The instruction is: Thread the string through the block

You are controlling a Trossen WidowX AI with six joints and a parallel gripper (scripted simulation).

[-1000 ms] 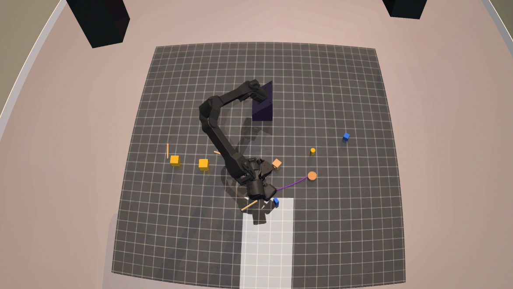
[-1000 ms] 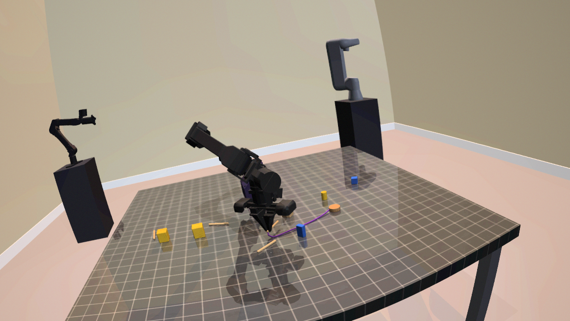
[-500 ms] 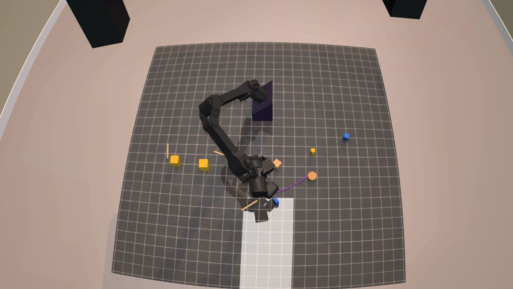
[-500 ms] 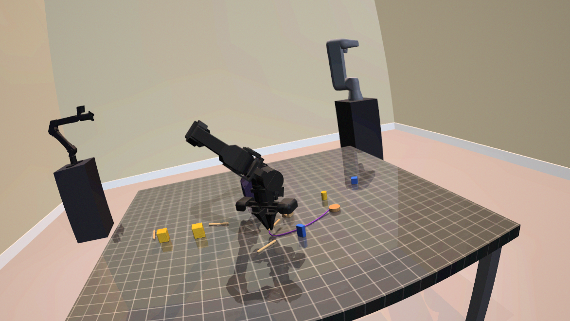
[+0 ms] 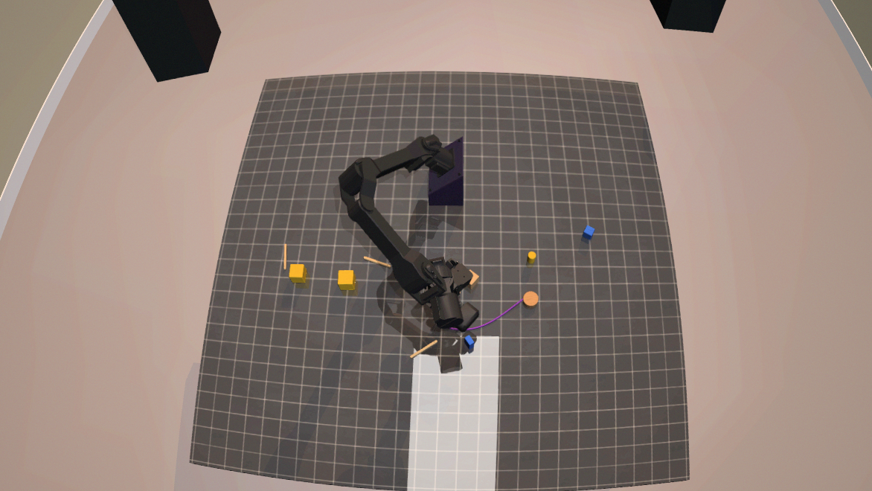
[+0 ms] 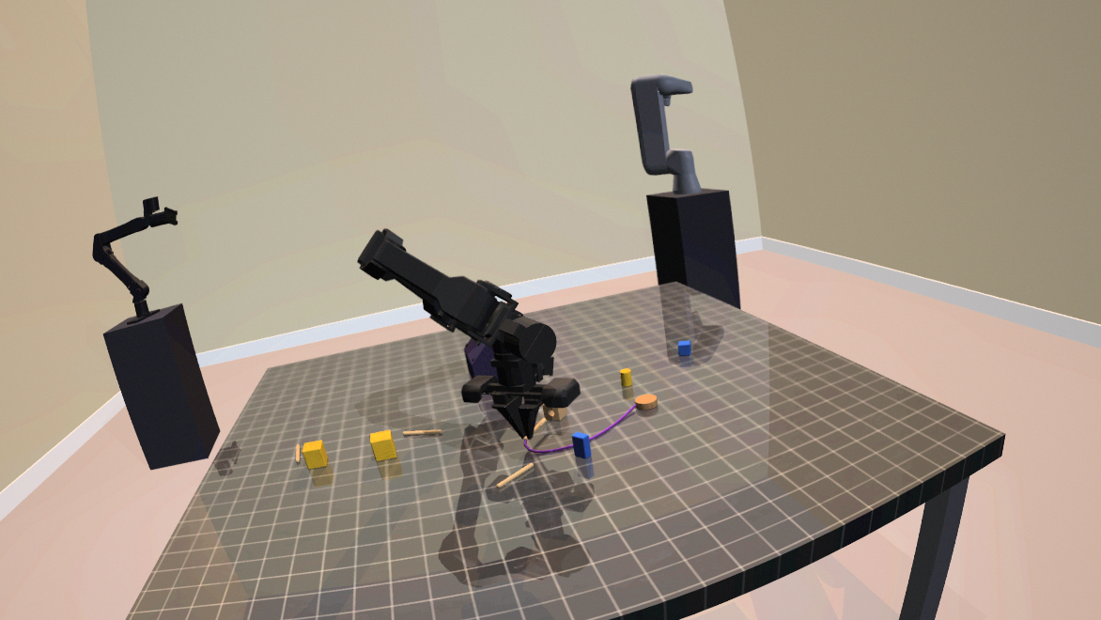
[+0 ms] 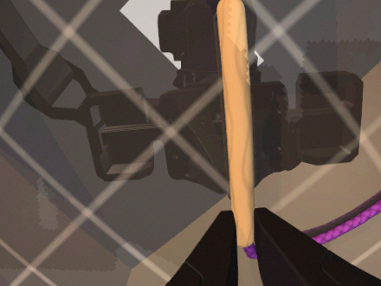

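Now: the wooden block 8 cm behind my gripper tip and 8 cm to the left of it. The rest, counted from my gripper tip: thin stick: 1 cm behind, 1 cm to the left; round wooden button: 2 cm behind, 23 cm to the left, 1 cm below; blue block: 9 cm ahead, 6 cm to the left.
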